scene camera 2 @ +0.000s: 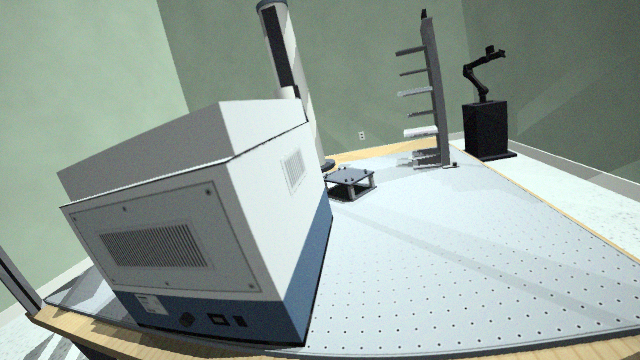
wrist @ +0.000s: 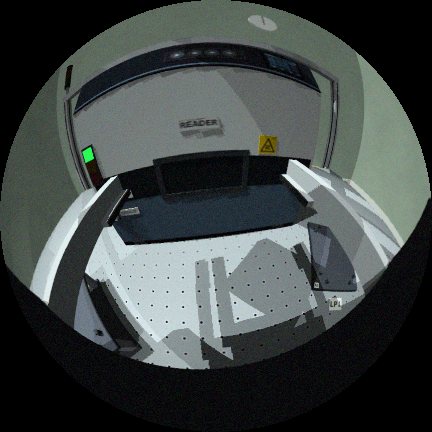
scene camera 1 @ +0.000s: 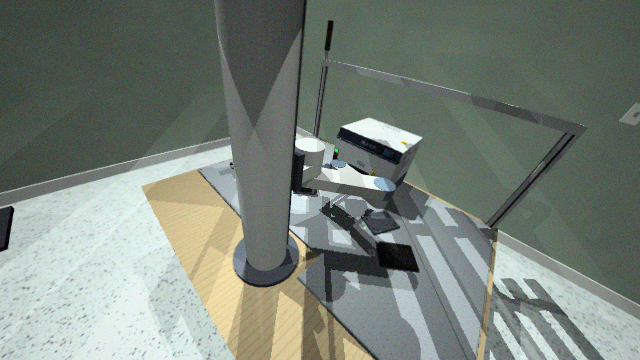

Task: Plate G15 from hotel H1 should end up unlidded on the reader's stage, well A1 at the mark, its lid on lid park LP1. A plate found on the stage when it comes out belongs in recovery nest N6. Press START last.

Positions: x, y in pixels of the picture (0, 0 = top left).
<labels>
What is my gripper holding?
Nothing.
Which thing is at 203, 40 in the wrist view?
A frame rail.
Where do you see a dark stage door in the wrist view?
At 219, 171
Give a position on a LP1 pad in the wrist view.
331, 270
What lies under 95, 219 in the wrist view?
My gripper.
</labels>
